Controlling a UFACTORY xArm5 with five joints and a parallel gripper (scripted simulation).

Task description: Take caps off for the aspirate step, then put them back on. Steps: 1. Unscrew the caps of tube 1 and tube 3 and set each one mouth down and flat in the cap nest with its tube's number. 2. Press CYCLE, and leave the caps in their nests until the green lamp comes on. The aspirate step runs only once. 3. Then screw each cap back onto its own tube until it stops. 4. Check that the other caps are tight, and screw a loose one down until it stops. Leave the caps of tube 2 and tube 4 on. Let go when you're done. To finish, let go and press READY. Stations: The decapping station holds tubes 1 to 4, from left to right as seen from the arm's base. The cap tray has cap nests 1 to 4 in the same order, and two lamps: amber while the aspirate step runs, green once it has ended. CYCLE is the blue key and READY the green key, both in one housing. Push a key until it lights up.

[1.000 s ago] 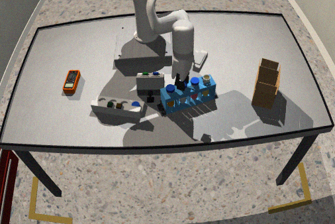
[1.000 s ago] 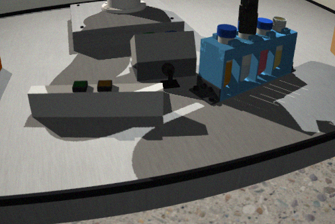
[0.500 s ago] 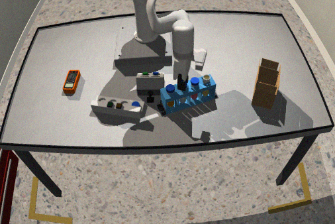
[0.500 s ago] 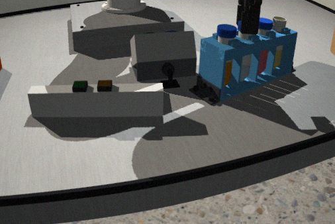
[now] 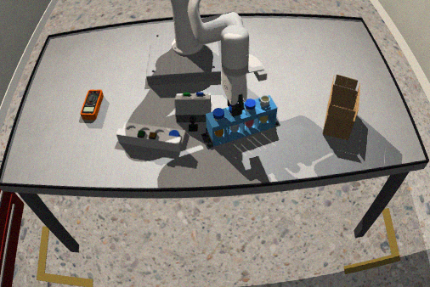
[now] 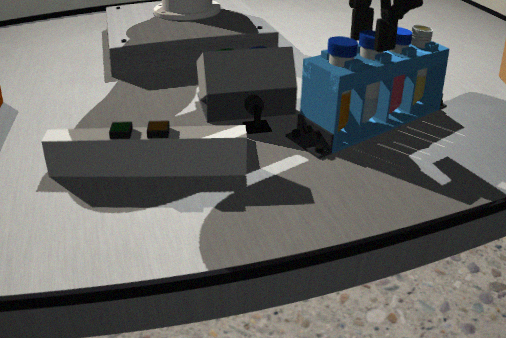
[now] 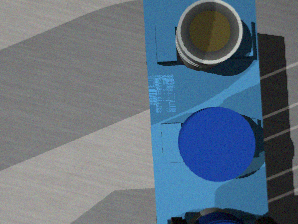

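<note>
Right now my hand is 2 cm past the blue cap, 5 cm to the right of it and 2 cm above it. The rest, counted from my hand: blue key (12 cm behind, 11 cm to the right, 6 cm below); green key (12 cm behind, 15 cm to the right, 6 cm below); grey key housing (10 cm behind, 13 cm to the right, 8 cm below).
</note>
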